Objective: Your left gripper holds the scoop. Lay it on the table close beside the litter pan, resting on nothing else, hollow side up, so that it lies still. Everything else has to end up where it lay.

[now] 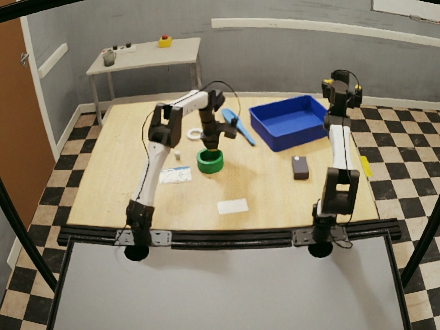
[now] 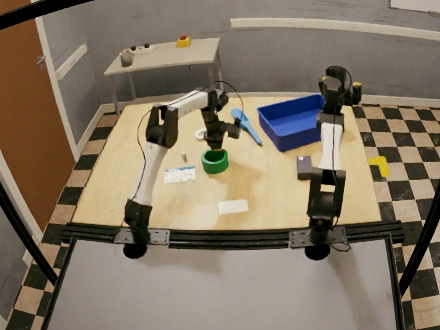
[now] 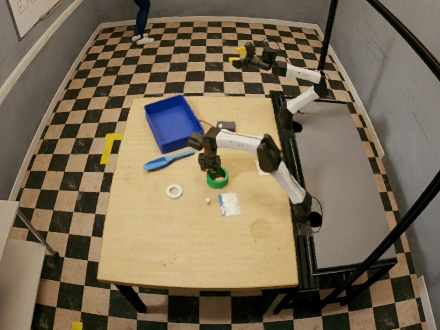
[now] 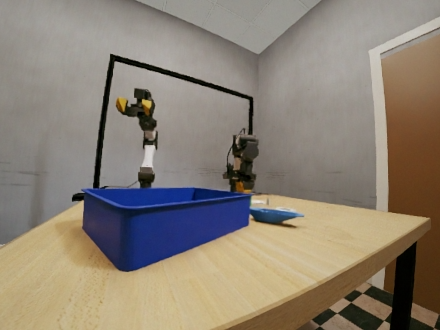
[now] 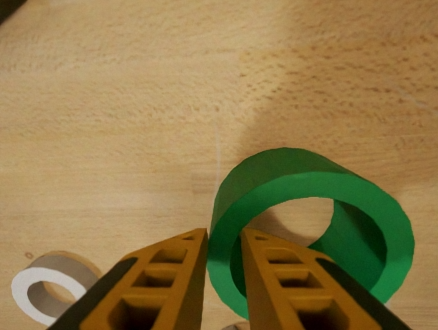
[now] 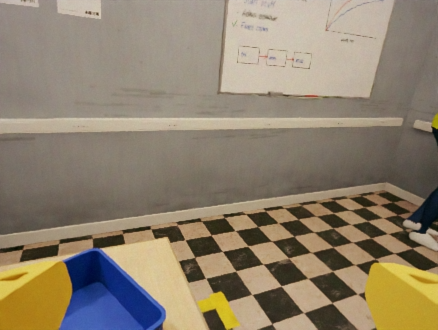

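Where they show: left gripper, fingertip midpoint: (image 1: pixel 214 149) (image 2: pixel 219 149) (image 3: pixel 208 171) (image 5: pixel 224 236); right gripper, fingertip midpoint: (image 3: pixel 232 54) (image 4: pixel 130 99) (image 6: pixel 217 275); left arm's base, link origin: (image 1: pixel 143 239) (image 2: pixel 142 238) (image 3: pixel 301 217); right arm's base, link origin: (image 1: pixel 319 236) (image 2: pixel 318 238) (image 3: pixel 286 126).
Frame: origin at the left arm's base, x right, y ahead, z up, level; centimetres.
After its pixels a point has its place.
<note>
The blue scoop (image 1: pixel 232 119) (image 2: pixel 240 117) {y 68.5, x 32.7, z 1.6 cm} (image 3: pixel 160 162) {y 65.1, x 35.1, z 1.0 cm} (image 4: pixel 275 215) {y 68.1, x 34.9, z 3.0 cm} lies on the table beside the blue litter pan (image 1: pixel 300 136) {y 47.6, x 60.7, z 4.8 cm} (image 3: pixel 177 144) {y 56.4, x 43.5, z 4.5 cm} (image 4: pixel 185 230) {y 73.1, x 62.1, z 3.8 cm}, hollow side up, handle end near the pan's wall; a small gap is hard to judge. My left gripper (image 1: pixel 213 148) {y 41.4, x 25.4, z 4.9 cm} (image 3: pixel 215 171) {y 41.4, x 25.4, z 4.9 cm} (image 5: pixel 224 236) {y 41.4, x 25.4, z 4.9 cm} is away from the scoop, pinching the wall of a green ring (image 1: pixel 210 167) {y 32.6, x 23.6, z 3.3 cm} (image 3: pixel 217 185) {y 37.8, x 18.4, z 3.2 cm} (image 5: pixel 310 185) {y 37.4, x 27.8, z 5.0 cm}, one finger inside and one outside; the ring appears slightly above the table. My right gripper (image 1: pixel 343 84) {y 28.0, x 72.3, z 41.1 cm} (image 3: pixel 238 55) {y 28.0, x 72.3, z 41.1 cm} (image 4: pixel 134 106) {y 28.0, x 72.3, z 41.1 cm} (image 6: pixel 217 275) {y 28.0, x 72.3, z 41.1 cm} is open and empty, raised high.
A white ring (image 3: pixel 168 191) {y 60.4, x 17.1, z 1.4 cm} (image 5: pixel 20 292) {y 60.4, x 18.3, z 1.6 cm}, a small white piece (image 1: pixel 177 156) {y 41.7, x 10.6, z 2.2 cm} (image 3: pixel 208 201) {y 42.3, x 9.8, z 3.2 cm} and a blue-and-white card (image 1: pixel 175 175) {y 32.5, x 10.1, z 0.4 cm} (image 3: pixel 230 205) {y 32.4, x 9.1, z 0.4 cm} lie near the green ring. A dark box (image 1: pixel 300 169) {y 27.8, x 57.1, z 3.8 cm} (image 3: pixel 226 126) {y 30.9, x 56.2, z 3.8 cm} lies in front of the pan. A white slip (image 1: pixel 232 206) {y 14.4, x 30.8, z 0.4 cm} lies near the front edge.
</note>
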